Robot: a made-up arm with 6 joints.
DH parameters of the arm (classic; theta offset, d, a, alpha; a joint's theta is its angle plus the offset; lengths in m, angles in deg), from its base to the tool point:
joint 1: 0 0.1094 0 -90
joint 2: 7.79 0 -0.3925 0
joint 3: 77.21 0 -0.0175 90
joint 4: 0 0.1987 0 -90
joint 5: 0 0 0.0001 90
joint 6: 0 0.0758 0 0
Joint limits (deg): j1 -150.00..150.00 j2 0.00..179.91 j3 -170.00..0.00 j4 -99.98..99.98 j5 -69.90..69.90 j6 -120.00..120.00
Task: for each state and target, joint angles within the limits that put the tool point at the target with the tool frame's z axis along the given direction. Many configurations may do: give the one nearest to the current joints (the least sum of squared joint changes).
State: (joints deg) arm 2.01 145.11 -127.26 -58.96 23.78 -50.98
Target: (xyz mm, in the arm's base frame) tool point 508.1 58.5 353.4 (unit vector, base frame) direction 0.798 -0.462 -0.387
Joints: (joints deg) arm 11.81 123.51 -107.28 -68.22 41.52 -50.98
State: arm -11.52 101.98 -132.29 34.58 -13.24 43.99
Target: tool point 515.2 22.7 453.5 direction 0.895 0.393 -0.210
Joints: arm -0.92 123.48 -132.49 44.20 35.76 43.99
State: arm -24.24 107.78 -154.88 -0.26 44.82 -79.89
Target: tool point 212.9 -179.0 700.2 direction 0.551 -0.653 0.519
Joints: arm -37.11 104.47 -165.15 -19.04 35.27 -79.89
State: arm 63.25 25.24 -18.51 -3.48 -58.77 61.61
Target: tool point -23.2 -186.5 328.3 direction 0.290 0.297 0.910
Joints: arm 77.81 0.11 -18.85 17.70 -46.53 61.61
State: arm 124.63 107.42 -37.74 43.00 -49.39 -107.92
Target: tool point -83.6 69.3 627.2 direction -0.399 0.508 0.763
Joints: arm 149.98 64.63 -80.08 25.43 -34.04 -107.92
